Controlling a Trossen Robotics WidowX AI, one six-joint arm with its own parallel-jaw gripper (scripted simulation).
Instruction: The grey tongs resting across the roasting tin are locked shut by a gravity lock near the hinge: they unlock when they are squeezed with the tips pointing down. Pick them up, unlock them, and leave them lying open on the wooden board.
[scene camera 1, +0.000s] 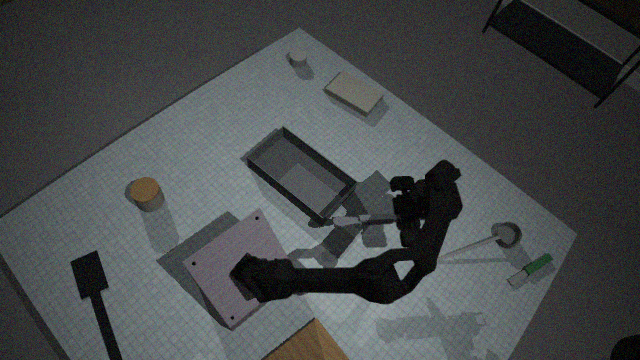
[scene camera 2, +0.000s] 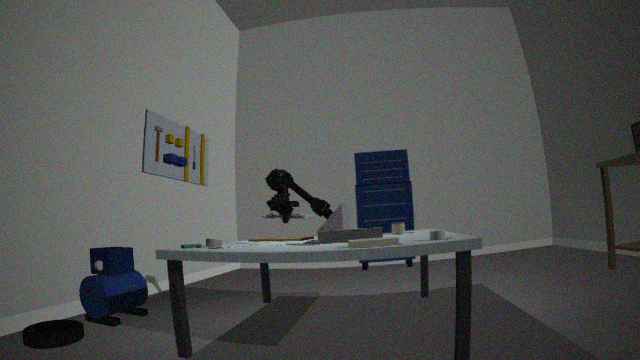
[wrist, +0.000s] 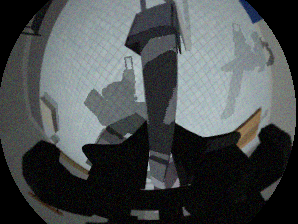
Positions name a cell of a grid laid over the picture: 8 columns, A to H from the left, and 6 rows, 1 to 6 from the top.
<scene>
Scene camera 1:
my gripper: E4
orange-topped cylinder: B4
ladle: G4
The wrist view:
my gripper: E4
</scene>
